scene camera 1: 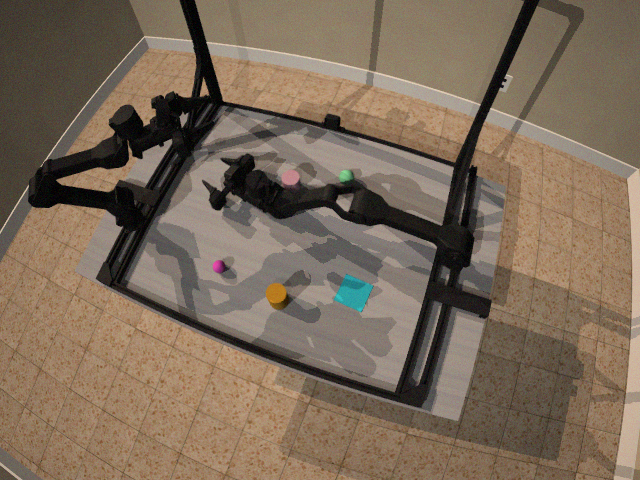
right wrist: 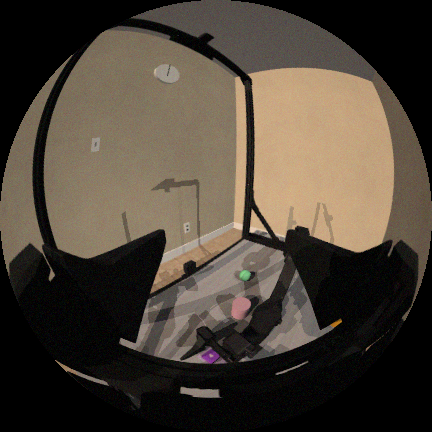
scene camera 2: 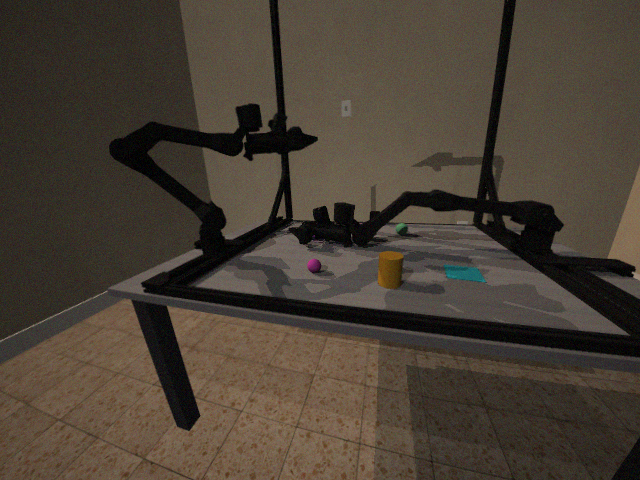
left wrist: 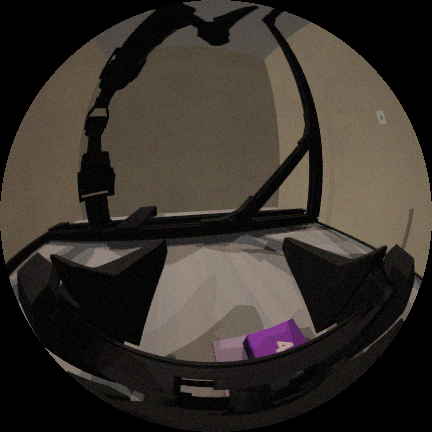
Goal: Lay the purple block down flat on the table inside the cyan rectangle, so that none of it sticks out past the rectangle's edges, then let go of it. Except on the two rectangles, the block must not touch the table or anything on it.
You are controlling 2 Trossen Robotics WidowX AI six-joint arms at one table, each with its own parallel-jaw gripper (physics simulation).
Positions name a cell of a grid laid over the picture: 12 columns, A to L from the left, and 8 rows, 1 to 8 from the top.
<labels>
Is my right gripper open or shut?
Open.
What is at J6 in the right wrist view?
My right gripper.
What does the orange cylinder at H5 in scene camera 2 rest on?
The table.
</labels>
